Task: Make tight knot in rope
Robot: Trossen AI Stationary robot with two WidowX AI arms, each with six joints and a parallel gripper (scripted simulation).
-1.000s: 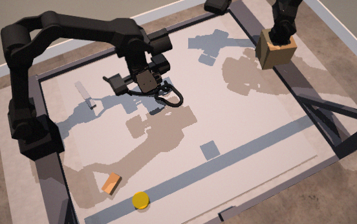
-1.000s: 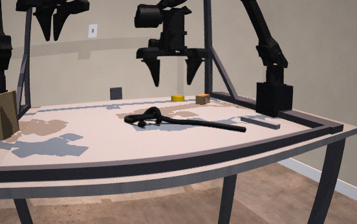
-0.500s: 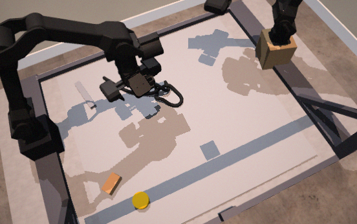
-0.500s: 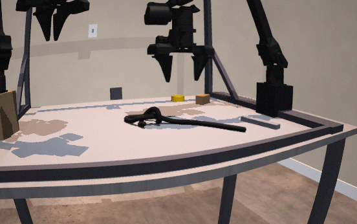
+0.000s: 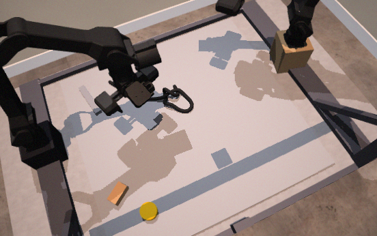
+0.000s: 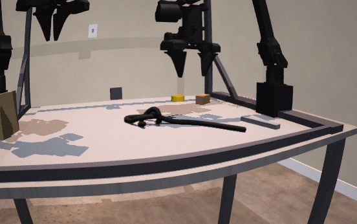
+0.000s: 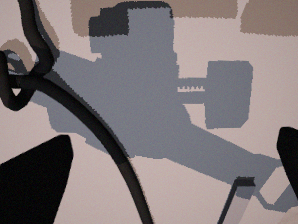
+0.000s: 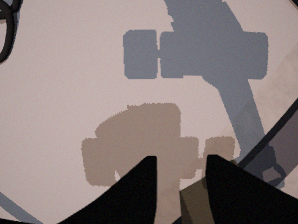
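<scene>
Right now the grey bar is 140 mm ahead of my left hand, 140 mm to the left of it and 140 mm below it. Also, from my left hand: yellow disc 300 mm behind, 70 mm to the left, 140 mm below; orange block 210 mm behind, 140 mm to the left, 130 mm below.
</scene>
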